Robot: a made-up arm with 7 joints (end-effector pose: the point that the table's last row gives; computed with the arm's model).
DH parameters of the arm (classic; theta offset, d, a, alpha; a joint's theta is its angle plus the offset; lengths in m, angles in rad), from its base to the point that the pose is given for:
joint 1: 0 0.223 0 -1.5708
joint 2: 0 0 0 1.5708
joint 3: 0 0.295 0.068 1.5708
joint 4: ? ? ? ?
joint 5: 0 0.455 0 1.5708
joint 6: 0 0 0.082 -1.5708
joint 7: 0 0.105 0 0
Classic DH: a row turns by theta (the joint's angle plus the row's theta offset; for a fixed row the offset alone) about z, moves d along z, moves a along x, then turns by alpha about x.
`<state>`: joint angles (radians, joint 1 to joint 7).
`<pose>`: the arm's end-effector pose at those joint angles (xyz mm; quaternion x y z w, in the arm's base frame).
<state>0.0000 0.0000 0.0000 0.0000 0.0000 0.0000 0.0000</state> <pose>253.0 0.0 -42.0 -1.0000 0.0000 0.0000 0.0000</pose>
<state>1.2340 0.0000 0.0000 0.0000 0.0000 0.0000 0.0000</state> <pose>83.6 238.8 -42.0 -0.8156 -0.5786 0.0000 0.0000</pose>
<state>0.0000 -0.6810 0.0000 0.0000 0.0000 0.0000 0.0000</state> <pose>363.4 0.0 176.4 -0.9426 0.0000 -0.3340 0.0000</pose>
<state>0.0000 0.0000 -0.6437 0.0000 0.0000 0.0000 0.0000</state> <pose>202.4 -151.8 -42.0 -0.9487 0.3163 0.0000 0.0000</pose>
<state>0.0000 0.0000 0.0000 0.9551 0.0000 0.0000 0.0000</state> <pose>632.0 0.0 345.6 -0.8881 0.0000 -0.4596 0.0000</pose>
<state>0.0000 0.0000 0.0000 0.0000 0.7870 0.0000 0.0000</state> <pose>228.9 -58.1 -42.0 -0.9236 0.3834 0.0000 0.0000</pose>
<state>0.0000 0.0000 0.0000 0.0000 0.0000 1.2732 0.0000</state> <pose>94.7 0.0 -46.2 -0.8041 0.0000 0.5945 0.0000</pose>
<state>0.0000 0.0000 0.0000 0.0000 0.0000 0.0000 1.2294</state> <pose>253.0 0.0 -42.0 -0.8169 0.5767 0.0000 0.0000</pose>
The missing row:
joint 4: 0 0 0.103 1.5708
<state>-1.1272 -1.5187 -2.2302 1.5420 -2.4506 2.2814 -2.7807</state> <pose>-543.6 303.1 -138.2 -0.6931 -0.0160 -0.3483 0.6309</pose>
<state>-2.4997 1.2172 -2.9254 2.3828 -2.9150 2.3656 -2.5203</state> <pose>-532.3 -380.2 680.3 0.9641 0.1223 -0.0311 0.2337</pose>
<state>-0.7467 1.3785 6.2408 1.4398 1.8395 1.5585 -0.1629</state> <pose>392.7 -262.7 -320.3 -0.2737 0.6657 0.1084 0.6857</pose>
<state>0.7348 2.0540 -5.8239 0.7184 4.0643 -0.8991 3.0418</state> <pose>-303.2 84.5 -25.5 0.4475 -0.1324 -0.8595 0.2084</pose>
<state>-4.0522 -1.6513 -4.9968 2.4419 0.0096 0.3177 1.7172</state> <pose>265.7 -856.1 248.2 0.3876 -0.5034 0.4299 0.6416</pose>
